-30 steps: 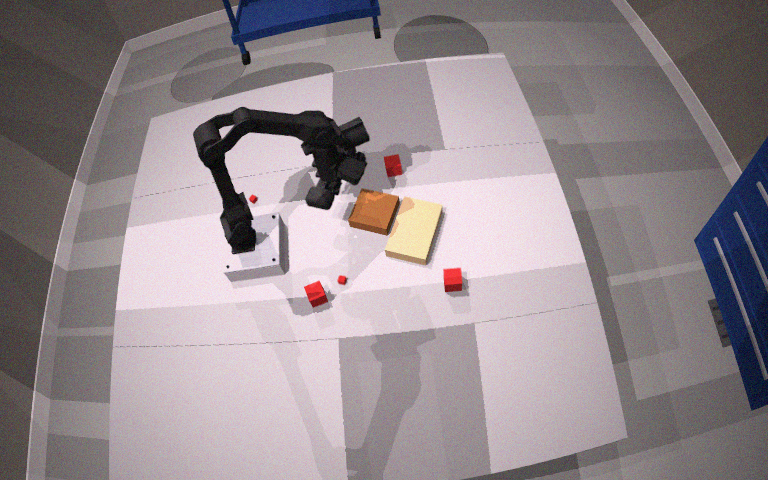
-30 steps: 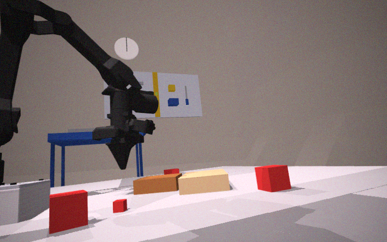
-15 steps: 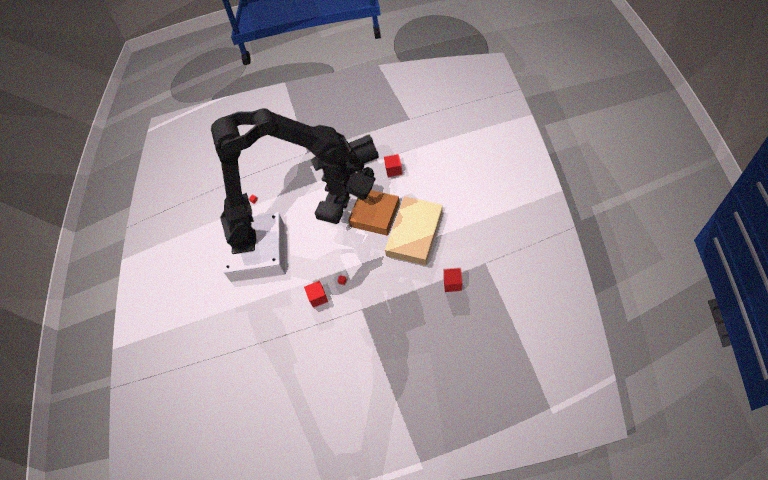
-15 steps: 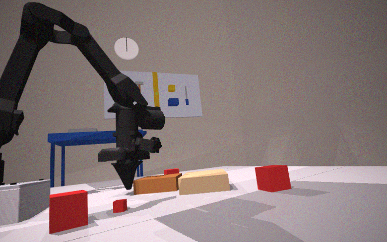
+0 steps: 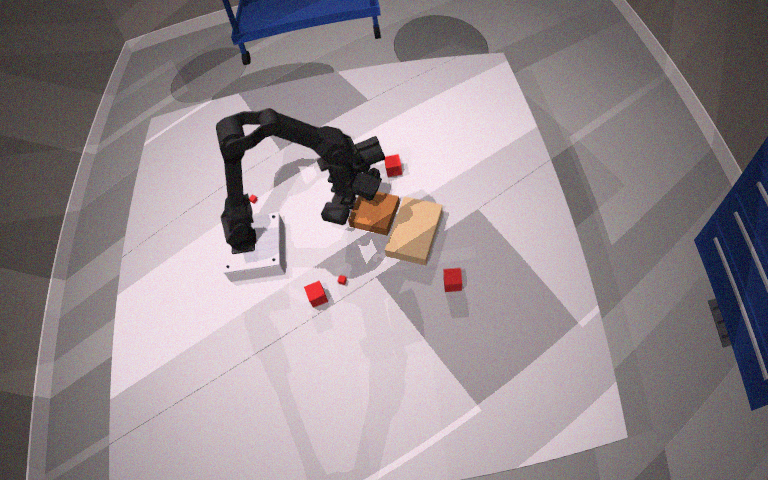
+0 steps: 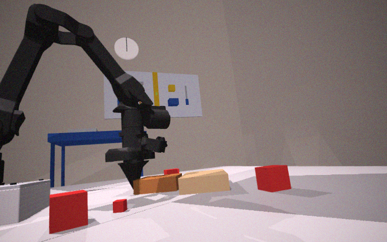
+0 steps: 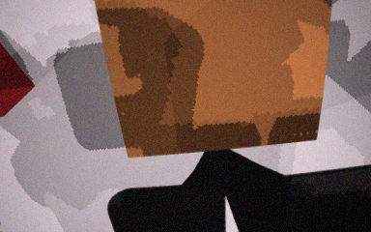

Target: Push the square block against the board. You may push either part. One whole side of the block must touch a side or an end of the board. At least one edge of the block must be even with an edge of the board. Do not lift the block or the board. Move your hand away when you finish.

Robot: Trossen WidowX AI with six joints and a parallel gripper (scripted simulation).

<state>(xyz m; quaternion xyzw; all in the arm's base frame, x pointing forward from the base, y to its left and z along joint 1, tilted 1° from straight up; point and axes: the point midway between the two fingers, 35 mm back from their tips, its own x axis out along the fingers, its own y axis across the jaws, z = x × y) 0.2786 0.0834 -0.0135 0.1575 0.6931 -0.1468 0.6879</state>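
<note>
Now: the square block 6 cm ahead of my gripper tip, 3 cm to the right of it and 1 cm above it. Also, from my gripper tip: tan board 15 cm ahead, 10 cm to the right, 1 cm above.
</note>
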